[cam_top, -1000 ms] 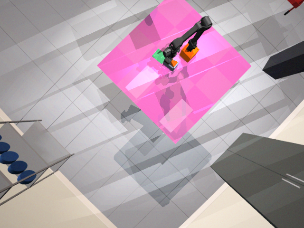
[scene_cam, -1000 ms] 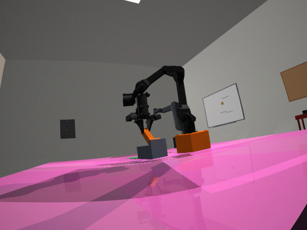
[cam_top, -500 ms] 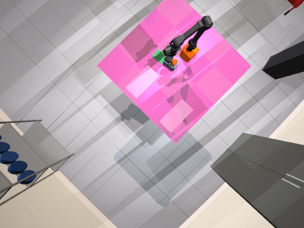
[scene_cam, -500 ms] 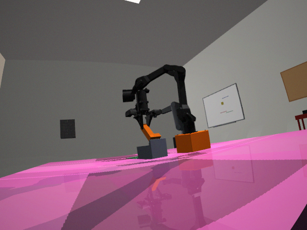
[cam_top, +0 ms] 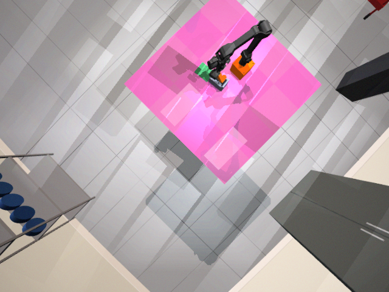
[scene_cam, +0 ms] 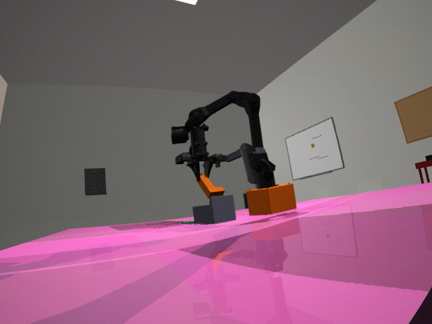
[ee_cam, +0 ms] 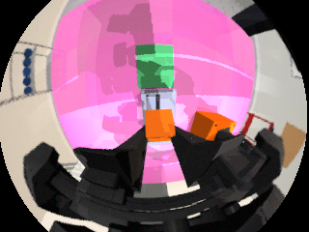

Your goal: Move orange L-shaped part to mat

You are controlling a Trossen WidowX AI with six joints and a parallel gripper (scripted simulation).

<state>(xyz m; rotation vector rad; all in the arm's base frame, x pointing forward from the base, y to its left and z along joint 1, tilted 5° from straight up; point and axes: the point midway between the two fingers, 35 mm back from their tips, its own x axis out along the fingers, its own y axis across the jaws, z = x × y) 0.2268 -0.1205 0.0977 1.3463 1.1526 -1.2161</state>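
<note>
My gripper tip is now 170 mm above the green mat, 130 mm to the left of it and 30 mm past it. Round my gripper tip: orange L-shaped part 30 mm to the left, 30 mm below, 10 mm behind.
</note>
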